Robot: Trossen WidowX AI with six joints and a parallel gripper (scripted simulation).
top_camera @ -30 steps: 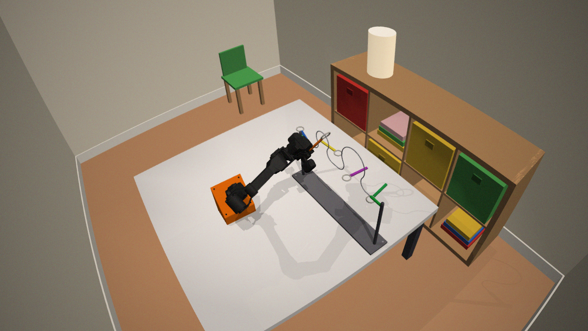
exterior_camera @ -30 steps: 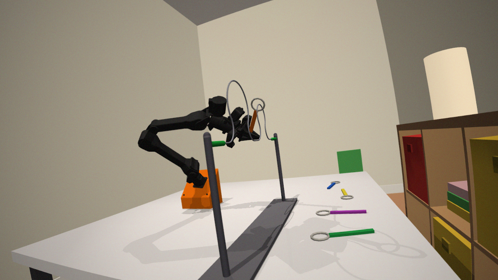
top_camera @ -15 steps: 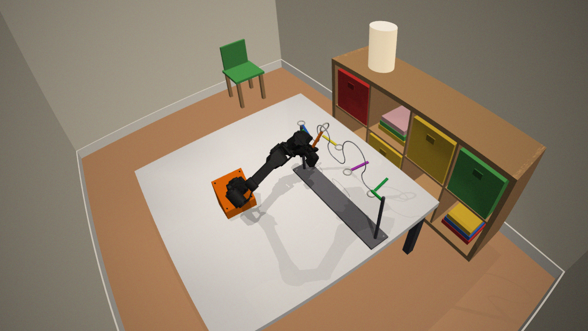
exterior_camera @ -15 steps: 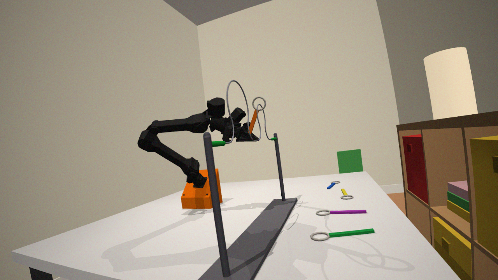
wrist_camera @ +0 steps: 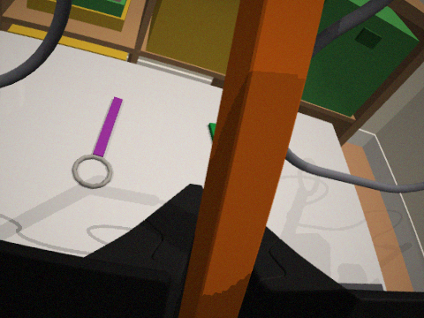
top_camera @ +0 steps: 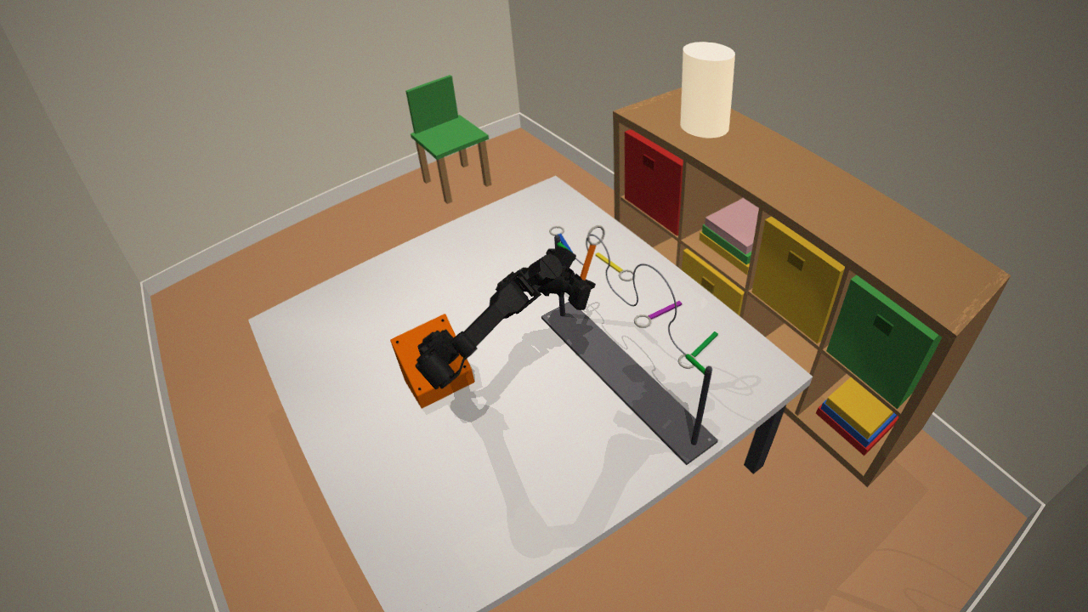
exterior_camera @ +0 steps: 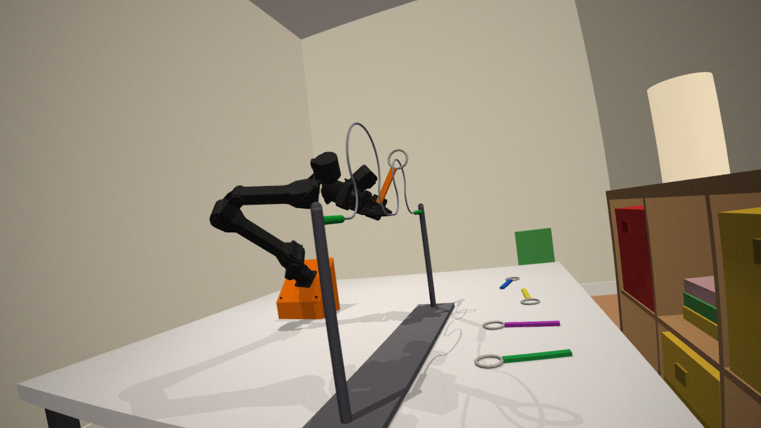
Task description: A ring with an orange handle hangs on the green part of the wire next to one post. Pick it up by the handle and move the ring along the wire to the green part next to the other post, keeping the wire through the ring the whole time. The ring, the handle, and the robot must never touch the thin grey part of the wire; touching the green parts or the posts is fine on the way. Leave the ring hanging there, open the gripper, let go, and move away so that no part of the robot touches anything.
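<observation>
The ring with orange handle lies 20 mm to the left of my gripper tip and 90 mm above it. From my gripper tip the other things lie so: purple-handled ring 240 mm ahead, 70 mm to the left, 290 mm below; then green-handled ring 260 mm ahead, 120 mm to the right, 290 mm below.
</observation>
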